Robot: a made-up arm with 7 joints.
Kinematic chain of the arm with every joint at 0, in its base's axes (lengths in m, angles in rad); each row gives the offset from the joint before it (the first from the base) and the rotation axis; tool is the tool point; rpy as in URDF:
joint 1: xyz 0 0 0.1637 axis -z
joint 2: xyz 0 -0.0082 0.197 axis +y
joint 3: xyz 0 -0.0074 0.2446 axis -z
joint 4: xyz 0 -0.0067 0.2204 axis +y
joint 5: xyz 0 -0.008 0.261 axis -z
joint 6: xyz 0 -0.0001 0.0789 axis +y
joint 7: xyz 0 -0.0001 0.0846 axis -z
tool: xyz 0 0 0 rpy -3.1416 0 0
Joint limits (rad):
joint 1: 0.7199..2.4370
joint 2: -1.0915..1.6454
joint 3: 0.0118..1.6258
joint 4: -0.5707..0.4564
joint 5: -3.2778..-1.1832
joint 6: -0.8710..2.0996
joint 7: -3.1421..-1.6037
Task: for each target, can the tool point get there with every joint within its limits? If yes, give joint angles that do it. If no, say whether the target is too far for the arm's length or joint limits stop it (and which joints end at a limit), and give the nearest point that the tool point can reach.
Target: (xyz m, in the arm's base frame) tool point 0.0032 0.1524 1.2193
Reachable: yes | joints 1.4017 -0.1928 1.1190 -0.1031 -1.3820 0.6454 -2.9937
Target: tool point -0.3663 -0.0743 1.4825
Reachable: no: too far | nearest point -0.2604 -0.0735 1.2041 | short by 0.298 m
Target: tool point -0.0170 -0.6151 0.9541
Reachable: yes | joints 1.7707 0.8973 0.8734 -0.2525 -2.6418 0.7134 -2.5509
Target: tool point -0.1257 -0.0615 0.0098
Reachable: no: joint limits stop it (at a limit: joint 1, joint 2, joint 4, joint 5, joint 6) | nearest point -0.5534 -0.4380 0.1431 | short by 0.585 m
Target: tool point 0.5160 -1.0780 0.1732
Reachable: no: too far | nearest point 0.3799 -0.7936 0.2391 | short by 0.322 m
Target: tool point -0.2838 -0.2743 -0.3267
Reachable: no: joint limits stop it (at a limit: joint 2, joint 3, joint 4, joint 6) | nearest point -0.5549 -0.5363 0.0707 | short by 0.548 m
